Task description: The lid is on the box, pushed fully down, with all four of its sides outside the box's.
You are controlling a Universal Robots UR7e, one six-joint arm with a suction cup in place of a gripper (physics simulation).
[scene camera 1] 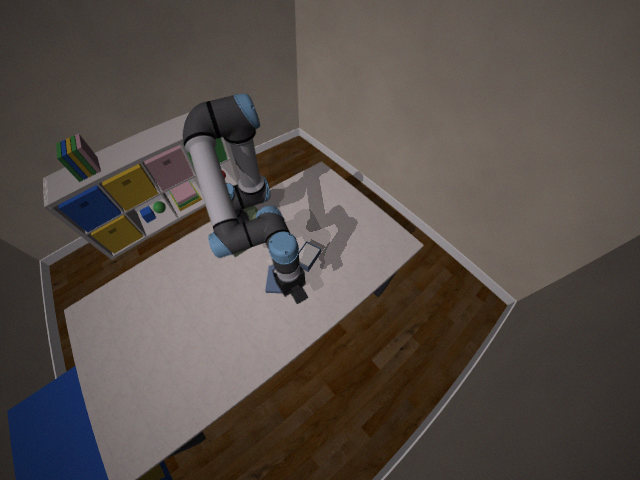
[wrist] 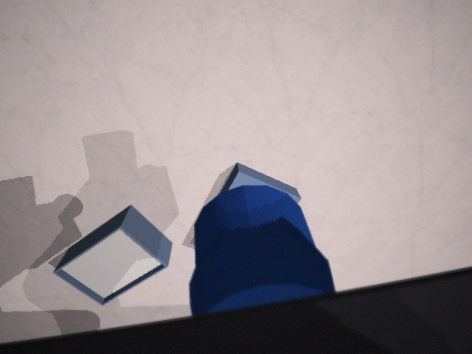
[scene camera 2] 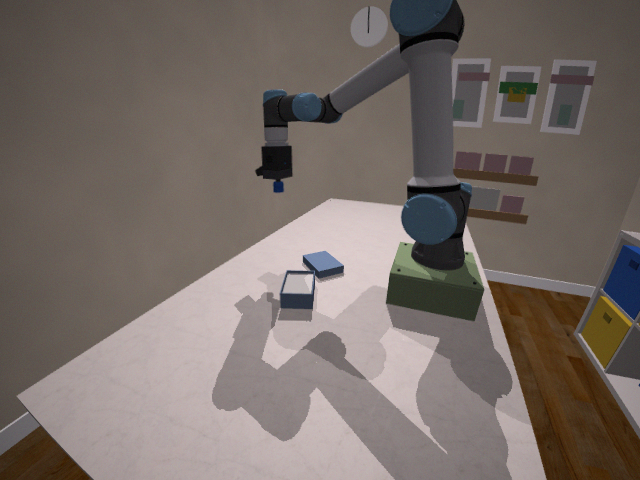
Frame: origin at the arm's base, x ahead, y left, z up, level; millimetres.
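Seen in the pictures: end effector, tool point: (wrist: 250, 234) (scene camera 2: 278, 191); arm's base, origin of the base link: (scene camera 2: 436, 258).
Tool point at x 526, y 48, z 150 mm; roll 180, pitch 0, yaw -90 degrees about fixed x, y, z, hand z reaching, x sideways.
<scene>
Offsets run from my tool point to a thing's top centre. Level surfaces: height alone.
The blue box @[dz -199, dx -192, dy +184 mm] (scene camera 1: 314, 260) (scene camera 2: 296, 300) (wrist: 147, 232) stands open side up on the table, with a pale inside. The blue lid @[dz -220, dx -169, dy -2 mm] (scene camera 1: 270, 283) (scene camera 2: 323, 262) (wrist: 245, 181) lies flat on the table beside the box, apart from it, closed face up. In scene camera 1 the arm's tool covers part of the lid. My gripper, a blue suction cup (scene camera 2: 278, 187) (wrist: 260, 245), points down high above the table, with nothing on it. In the wrist view the cup covers most of the lid, and the box is to its left. The cup is hidden in scene camera 1.
The pale table @[dz -246 mm] (scene camera 1: 180, 335) (scene camera 2: 180, 351) carries the green base block (scene camera 2: 434, 297) of the arm. A white shelf unit (scene camera 1: 51, 192) with coloured bins stands behind the table. A blue surface (scene camera 1: 49, 428) is at the table's near left end. Arm shadows fall around the box.
</scene>
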